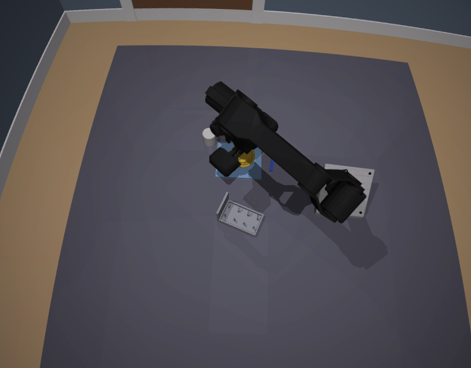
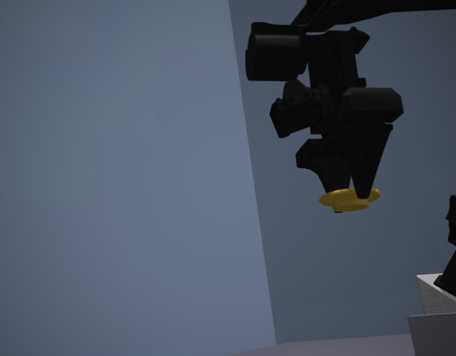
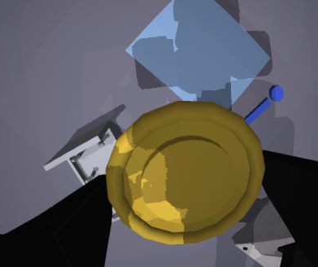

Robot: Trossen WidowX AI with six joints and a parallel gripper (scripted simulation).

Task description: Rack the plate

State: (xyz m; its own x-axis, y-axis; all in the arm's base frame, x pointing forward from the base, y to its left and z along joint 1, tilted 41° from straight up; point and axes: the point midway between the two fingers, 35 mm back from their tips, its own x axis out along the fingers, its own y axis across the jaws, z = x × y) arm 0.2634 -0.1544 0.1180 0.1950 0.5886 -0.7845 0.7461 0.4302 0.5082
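Right now the grey dish rack is 1 cm ahead of my gripper tip, 11 cm to the left of it and 18 cm below it. Round my gripper tip: light blue mat: 1 cm behind, 9 cm to the right, 20 cm below; blue spoon: 12 cm behind, 9 cm to the right, 20 cm below; yellow plate: 1 cm above.
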